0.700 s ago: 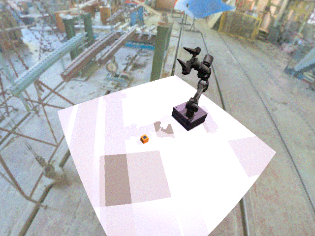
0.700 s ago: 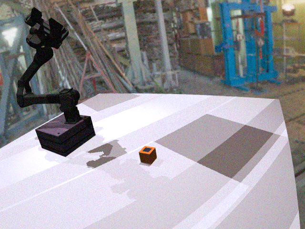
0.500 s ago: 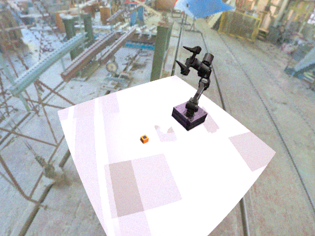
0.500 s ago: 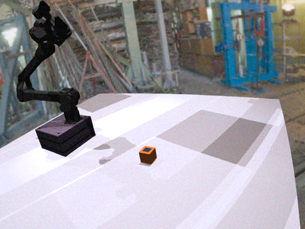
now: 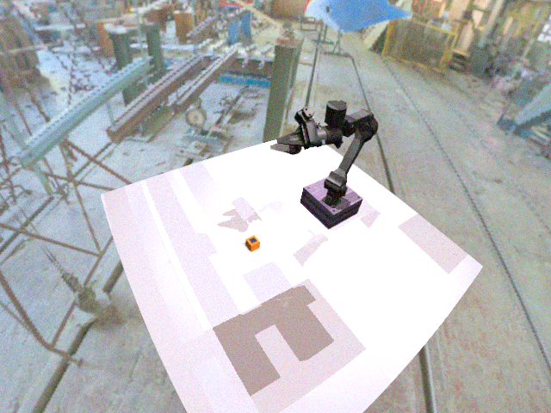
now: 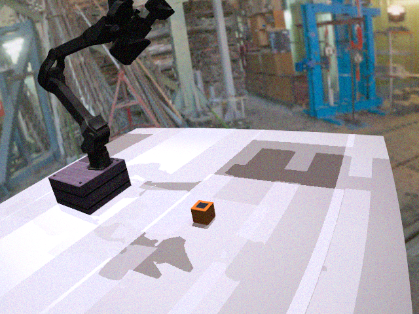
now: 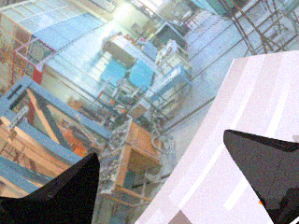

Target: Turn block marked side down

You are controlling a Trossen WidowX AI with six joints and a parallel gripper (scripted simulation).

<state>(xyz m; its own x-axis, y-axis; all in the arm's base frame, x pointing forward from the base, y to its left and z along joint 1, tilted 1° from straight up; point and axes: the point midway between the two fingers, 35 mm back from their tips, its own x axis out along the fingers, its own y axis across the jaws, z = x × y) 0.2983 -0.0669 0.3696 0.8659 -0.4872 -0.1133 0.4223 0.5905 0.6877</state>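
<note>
Right now my gripper tip is 30 mm short of the orange block, 20 mm to the left of it and 430 mm above it.
</note>
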